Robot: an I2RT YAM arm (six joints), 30 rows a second.
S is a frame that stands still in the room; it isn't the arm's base.
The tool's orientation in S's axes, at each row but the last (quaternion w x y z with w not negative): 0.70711, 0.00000, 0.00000, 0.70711; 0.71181, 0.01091, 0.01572, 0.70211; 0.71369, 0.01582, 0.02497, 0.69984; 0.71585, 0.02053, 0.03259, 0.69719; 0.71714, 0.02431, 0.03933, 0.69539; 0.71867, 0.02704, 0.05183, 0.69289; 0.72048, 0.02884, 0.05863, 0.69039; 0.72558, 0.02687, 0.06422, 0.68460; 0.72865, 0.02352, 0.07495, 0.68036; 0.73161, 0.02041, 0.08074, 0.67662; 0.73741, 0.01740, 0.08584, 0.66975; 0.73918, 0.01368, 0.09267, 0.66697
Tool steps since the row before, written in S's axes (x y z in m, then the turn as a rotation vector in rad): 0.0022, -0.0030, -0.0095, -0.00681, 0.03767, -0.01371; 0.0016, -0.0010, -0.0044, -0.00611, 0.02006, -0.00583; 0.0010, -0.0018, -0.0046, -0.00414, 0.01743, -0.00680; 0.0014, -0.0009, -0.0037, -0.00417, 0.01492, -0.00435; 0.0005, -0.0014, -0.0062, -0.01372, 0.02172, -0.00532; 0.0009, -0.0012, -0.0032, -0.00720, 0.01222, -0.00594; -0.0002, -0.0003, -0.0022, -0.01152, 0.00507, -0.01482; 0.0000, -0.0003, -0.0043, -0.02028, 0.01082, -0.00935; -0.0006, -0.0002, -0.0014, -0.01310, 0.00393, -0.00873; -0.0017, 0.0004, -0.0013, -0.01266, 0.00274, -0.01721; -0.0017, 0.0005, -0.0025, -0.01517, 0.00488, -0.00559; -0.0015, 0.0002, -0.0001, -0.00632, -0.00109, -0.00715
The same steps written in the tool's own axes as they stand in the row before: -0.0030, -0.0022, -0.0095, 0.03767, 0.00681, -0.01371; -0.0009, -0.0018, -0.0043, 0.02002, 0.00616, -0.00592; -0.0017, -0.0013, -0.0046, 0.01744, 0.00409, -0.00681; -0.0008, -0.0017, -0.0036, 0.01488, 0.00423, -0.00441; -0.0012, -0.0011, -0.0062, 0.02142, 0.01387, -0.00610; -0.0010, -0.0013, -0.0031, 0.01218, 0.00696, -0.00630; -0.0002, -0.0001, -0.0022, 0.00526, 0.00983, -0.01593; -0.0001, -0.0006, -0.0043, 0.01021, 0.01955, -0.01137; -0.0001, 0.0004, -0.0015, 0.00376, 0.01204, -0.01021; 0.0004, 0.0015, -0.0015, 0.00338, 0.01033, -0.01860; 0.0006, 0.0014, -0.0027, 0.00408, 0.01465, -0.00734; 0.0001, 0.0015, -0.0003, -0.00082, 0.00507, -0.00812
